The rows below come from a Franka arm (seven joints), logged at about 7 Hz.
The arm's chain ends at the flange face. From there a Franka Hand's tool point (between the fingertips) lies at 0.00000 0.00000 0.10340 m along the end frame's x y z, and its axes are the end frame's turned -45 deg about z.
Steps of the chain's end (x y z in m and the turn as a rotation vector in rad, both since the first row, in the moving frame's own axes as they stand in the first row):
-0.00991 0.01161 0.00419 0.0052 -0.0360 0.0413
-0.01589 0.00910 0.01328 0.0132 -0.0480 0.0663
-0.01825 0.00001 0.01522 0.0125 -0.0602 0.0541
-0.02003 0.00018 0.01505 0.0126 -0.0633 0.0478
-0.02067 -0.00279 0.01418 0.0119 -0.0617 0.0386
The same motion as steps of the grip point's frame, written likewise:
-0.01741 -0.00186 0.00412 0.0291 -0.0218 0.0413
-0.02006 -0.00936 0.01315 0.0433 -0.0246 0.0663
-0.01625 -0.01830 0.01502 0.0514 -0.0337 0.0541
-0.01786 -0.01967 0.01483 0.0537 -0.0359 0.0478
-0.01618 -0.02204 0.01398 0.0520 -0.0352 0.0386

